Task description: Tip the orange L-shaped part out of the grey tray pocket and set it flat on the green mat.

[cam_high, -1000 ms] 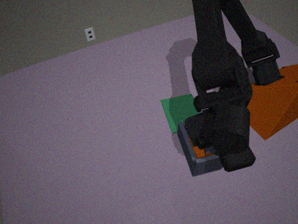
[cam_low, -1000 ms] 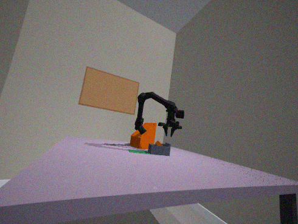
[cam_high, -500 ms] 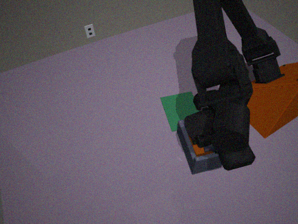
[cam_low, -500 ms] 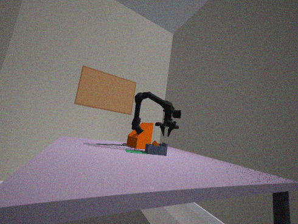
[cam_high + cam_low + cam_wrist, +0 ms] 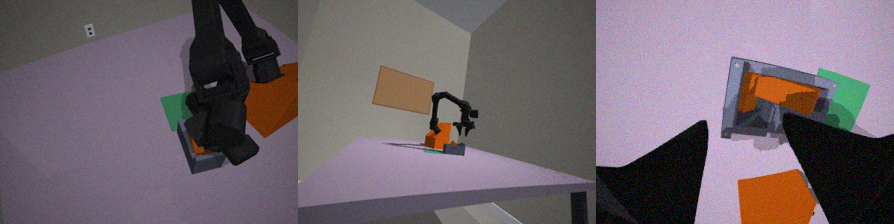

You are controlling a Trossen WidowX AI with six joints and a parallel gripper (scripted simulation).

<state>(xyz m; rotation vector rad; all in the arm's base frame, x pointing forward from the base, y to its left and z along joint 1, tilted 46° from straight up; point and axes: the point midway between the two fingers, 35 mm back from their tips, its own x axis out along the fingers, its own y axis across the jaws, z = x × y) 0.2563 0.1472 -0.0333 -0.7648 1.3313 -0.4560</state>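
The orange L-shaped part is 10 cm below my gripper tip, 4 cm to the right of it and 1 cm behind it. Also, from my gripper tip: green mat 21 cm to the right, 16 cm below, 3 cm behind.
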